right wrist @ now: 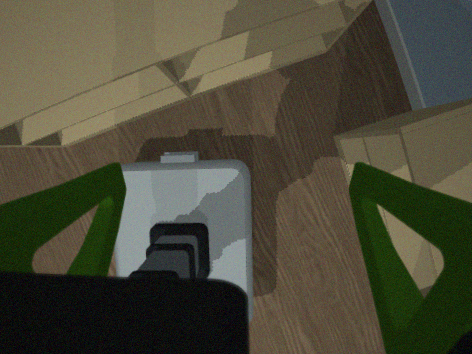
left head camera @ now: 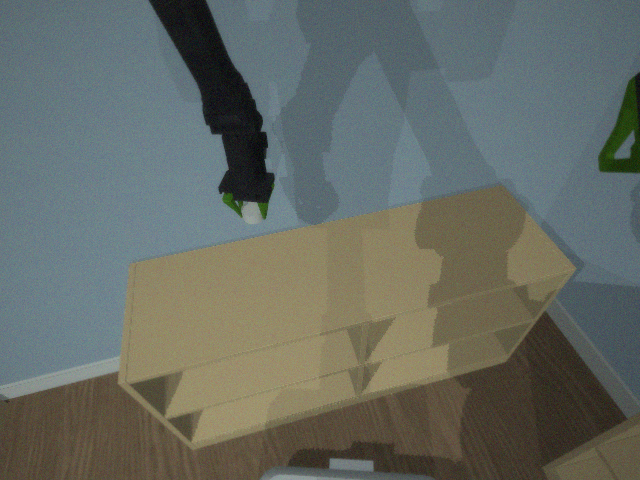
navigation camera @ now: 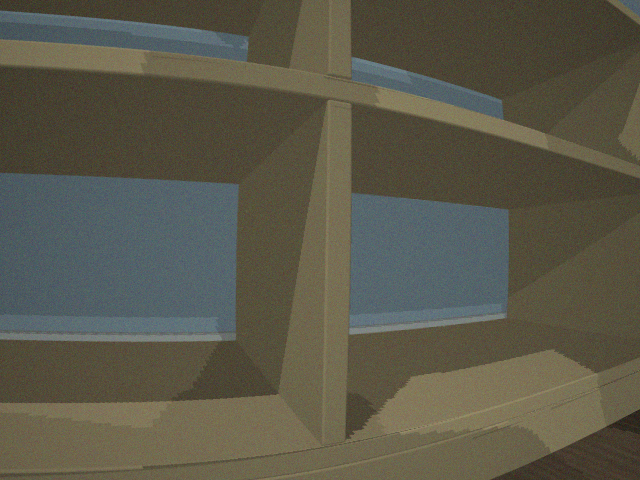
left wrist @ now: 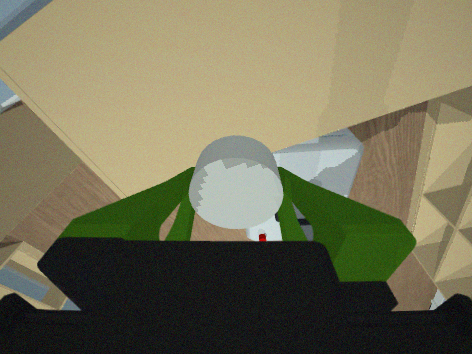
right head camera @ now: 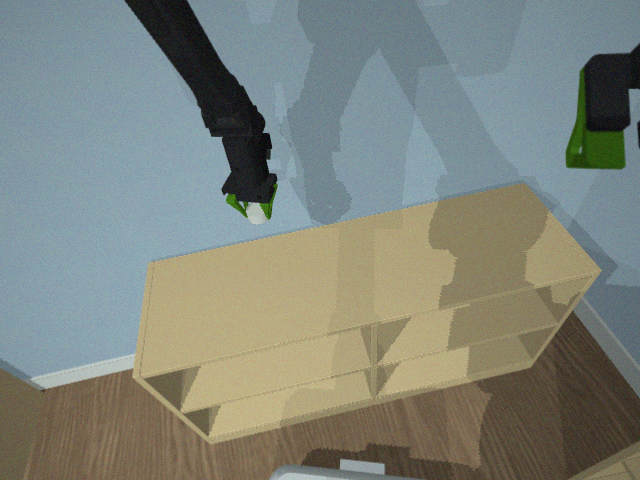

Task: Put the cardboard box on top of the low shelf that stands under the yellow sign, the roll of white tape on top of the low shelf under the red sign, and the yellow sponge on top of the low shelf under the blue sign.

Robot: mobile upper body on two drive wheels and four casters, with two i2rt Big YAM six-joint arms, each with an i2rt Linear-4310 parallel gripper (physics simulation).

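Places are measured from the left arm's base along level axes (x back, y left, z down), in millimetres.
Pixels of known places: left gripper, fingertip midpoint: (left head camera: pixel 253 216) (left wrist: pixel 236 175) (right head camera: pixel 258 217); right gripper, fingertip midpoint: (right wrist: pixel 237 175) (right head camera: pixel 637 160).
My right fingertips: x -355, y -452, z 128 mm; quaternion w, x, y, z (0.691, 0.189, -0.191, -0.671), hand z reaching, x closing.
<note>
For each thing: its top centre in the pictures, then the offset to it from my right fingertips. "pt": a spot on its surface instead.
- white tape, middle of its top: (left wrist: pixel 235 199) (left head camera: pixel 252 208) (right head camera: pixel 256 208) dx -326, dy +460, dz +371 mm
- wooden unit, surface spot: (right head camera: pixel 12 423) pt dx -20, dy +1480, dz +1157 mm
My left gripper (left head camera: pixel 253 209) (right head camera: pixel 256 209) (left wrist: pixel 236 175) is shut on the roll of white tape (left head camera: pixel 252 213) (right head camera: pixel 257 213) (left wrist: pixel 235 192), a white cylinder. In the head views it appears just beyond the back edge of a low wooden shelf (left head camera: pixel 232 299) (right head camera: pixel 248 299) (left wrist: pixel 150 90) (right wrist: pixel 65 60) (navigation camera: pixel 337 268); in the left wrist view the shelf top lies below the roll. My right gripper (right wrist: pixel 237 175) is open and empty, at the right edge of both head views. The cardboard box, the yellow sponge and the coloured signs do not show in these views.
A second wooden shelf (left head camera: pixel 602 454) (left wrist: pixel 445 165) (right wrist: pixel 430 135) stands at the right. Another wooden unit (right head camera: pixel 12 423) (left wrist: pixel 35 160) shows at the left. The robot's pale base (left head camera: pixel 330 474) (right head camera: pixel 336 472) (right wrist: pixel 145 190) is close to the low shelf's front. A blue wall (left head camera: pixel 103 155) rises behind it.
</note>
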